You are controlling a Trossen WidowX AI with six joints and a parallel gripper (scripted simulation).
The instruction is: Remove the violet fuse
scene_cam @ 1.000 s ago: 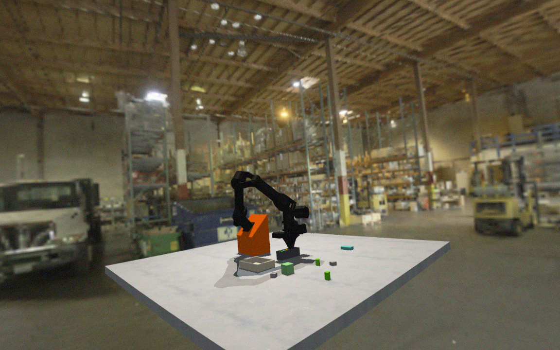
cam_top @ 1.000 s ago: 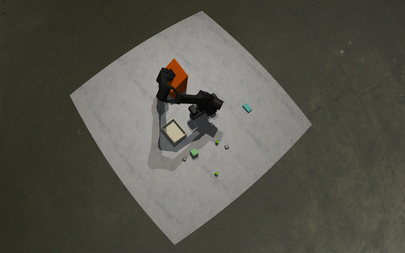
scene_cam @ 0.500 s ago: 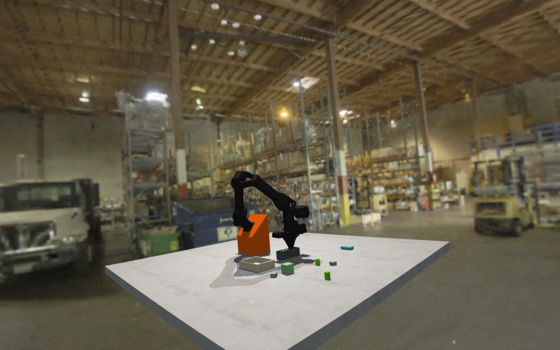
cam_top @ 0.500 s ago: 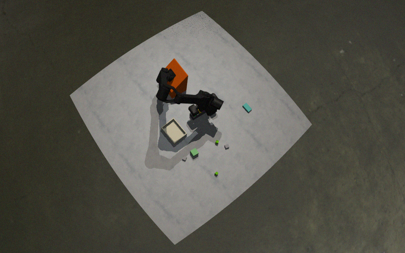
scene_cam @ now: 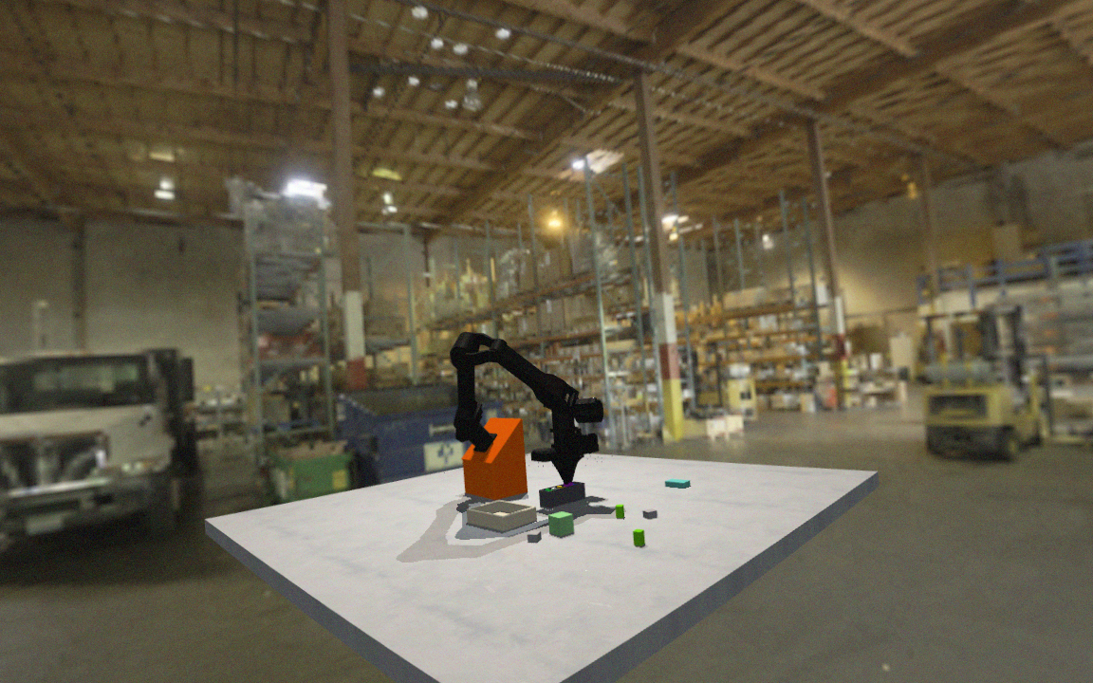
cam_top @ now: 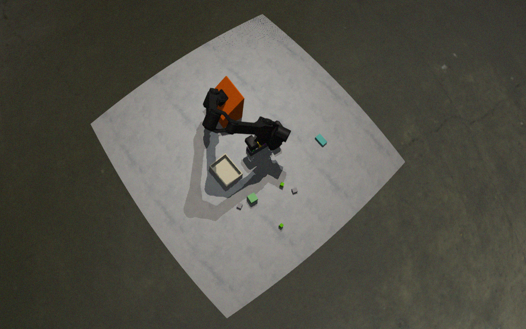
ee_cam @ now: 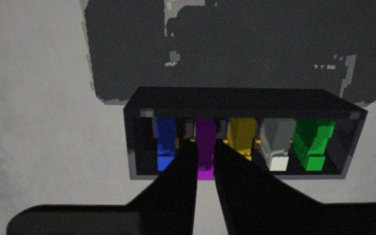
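My gripper tip is now 10 mm short of the beige tray, 220 mm to the left of it and 40 mm above it. Round my gripper tip: green cube (190 mm ahead, 200 mm to the right, 20 mm below); then teal block (140 mm ahead, 270 mm to the left, 40 mm below); then violet fuse (10 mm below).
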